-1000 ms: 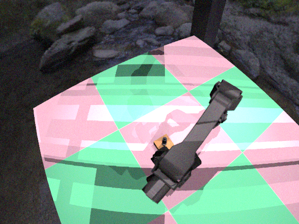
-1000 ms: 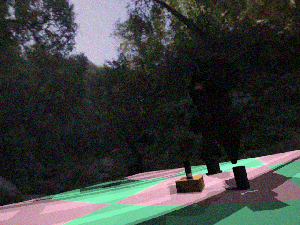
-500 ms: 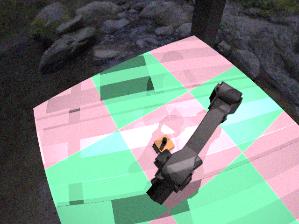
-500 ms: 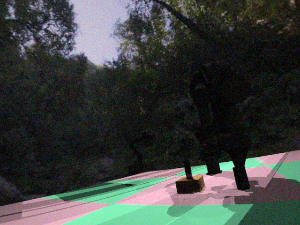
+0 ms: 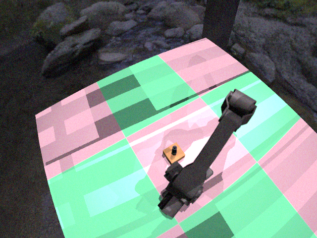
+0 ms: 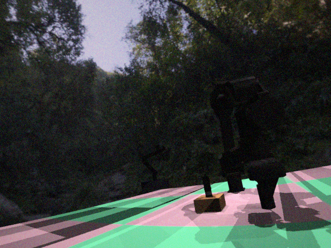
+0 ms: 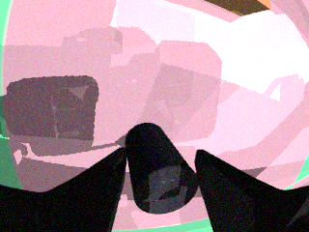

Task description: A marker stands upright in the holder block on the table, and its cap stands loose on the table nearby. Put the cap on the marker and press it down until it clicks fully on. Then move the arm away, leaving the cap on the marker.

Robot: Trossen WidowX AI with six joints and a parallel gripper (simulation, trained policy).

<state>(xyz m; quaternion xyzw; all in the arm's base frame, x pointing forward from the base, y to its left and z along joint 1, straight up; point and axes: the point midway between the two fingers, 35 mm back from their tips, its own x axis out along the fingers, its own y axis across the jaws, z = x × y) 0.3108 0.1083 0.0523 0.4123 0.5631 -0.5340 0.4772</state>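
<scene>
Right now my gripper tip is 14 cm to the left of the holder block and 2 cm past it. Also, from my gripper tip: dark cap (1 cm ahead, 1 cm above).
</scene>
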